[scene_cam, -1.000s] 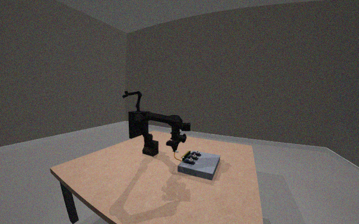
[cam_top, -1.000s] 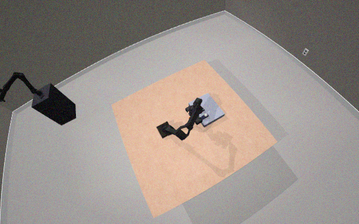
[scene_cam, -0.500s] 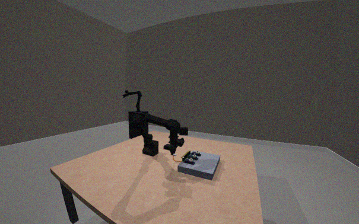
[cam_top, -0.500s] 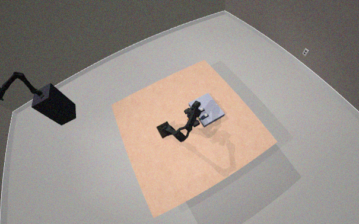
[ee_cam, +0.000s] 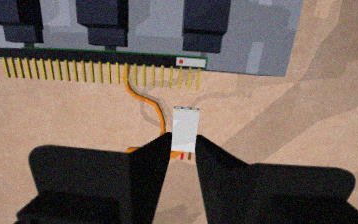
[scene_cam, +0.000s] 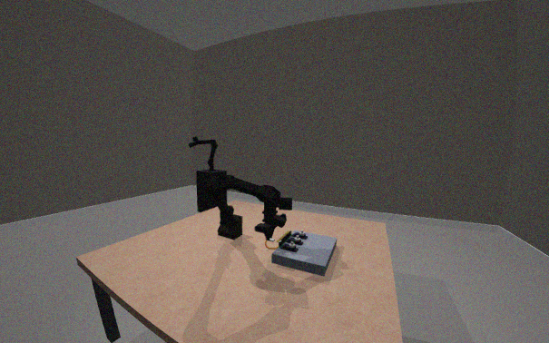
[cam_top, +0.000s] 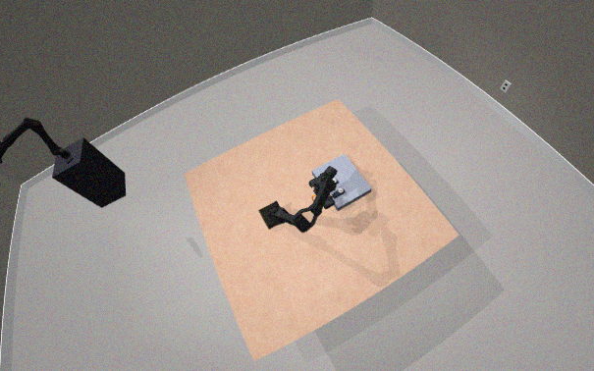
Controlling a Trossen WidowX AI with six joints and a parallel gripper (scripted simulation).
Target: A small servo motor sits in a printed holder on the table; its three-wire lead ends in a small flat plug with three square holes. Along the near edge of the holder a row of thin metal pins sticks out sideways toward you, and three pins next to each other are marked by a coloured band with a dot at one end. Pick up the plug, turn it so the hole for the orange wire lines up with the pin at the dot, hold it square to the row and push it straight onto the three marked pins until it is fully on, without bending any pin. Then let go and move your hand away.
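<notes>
Right now my gripper tip is 6 cm short of the white band. Also, from my gripper tip: grey printed holder (21 cm ahead, 8 cm to the left, 5 cm below).
</notes>
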